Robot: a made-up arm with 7 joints.
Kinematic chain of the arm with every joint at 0, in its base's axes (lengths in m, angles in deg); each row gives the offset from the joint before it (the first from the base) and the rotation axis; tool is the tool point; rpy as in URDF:
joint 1: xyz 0.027 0.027 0.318 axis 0 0.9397 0.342
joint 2: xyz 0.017 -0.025 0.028 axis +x
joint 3: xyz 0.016 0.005 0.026 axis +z
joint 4: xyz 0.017 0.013 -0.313 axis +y
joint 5: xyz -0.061 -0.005 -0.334 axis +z
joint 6: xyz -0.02 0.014 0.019 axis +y
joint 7: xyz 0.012 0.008 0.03 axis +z
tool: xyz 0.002 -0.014 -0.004 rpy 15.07 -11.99 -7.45
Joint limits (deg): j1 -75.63..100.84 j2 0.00..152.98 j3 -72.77..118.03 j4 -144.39..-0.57 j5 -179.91..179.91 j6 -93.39..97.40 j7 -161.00..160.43
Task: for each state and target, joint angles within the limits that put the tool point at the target. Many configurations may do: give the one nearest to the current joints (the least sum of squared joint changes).
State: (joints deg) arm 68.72 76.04 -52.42 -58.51 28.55 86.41 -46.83
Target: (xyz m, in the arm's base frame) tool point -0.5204 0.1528 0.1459
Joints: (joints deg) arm 80.98 32.77 -48.35 -26.11 33.14 97.40 -16.77
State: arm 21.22 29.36 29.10 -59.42 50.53 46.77 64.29
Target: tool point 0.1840 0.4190 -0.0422
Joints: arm 10.15 33.51 26.26 -55.78 51.40 51.32 65.00
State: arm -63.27 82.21 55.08 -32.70 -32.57 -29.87 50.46
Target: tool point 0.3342 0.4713 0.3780
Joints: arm -60.75 61.87 55.90 -29.48 -33.48 -30.26 51.89
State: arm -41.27 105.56 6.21 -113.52 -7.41 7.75 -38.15
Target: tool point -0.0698 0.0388 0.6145
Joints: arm -71.91 100.77 33.79 -141.89 -9.74 9.34 -37.89
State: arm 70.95 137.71 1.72 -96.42 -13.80 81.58 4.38
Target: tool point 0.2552 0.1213 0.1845
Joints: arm 44.10 134.28 -7.28 -144.39 -22.07 62.98 11.27
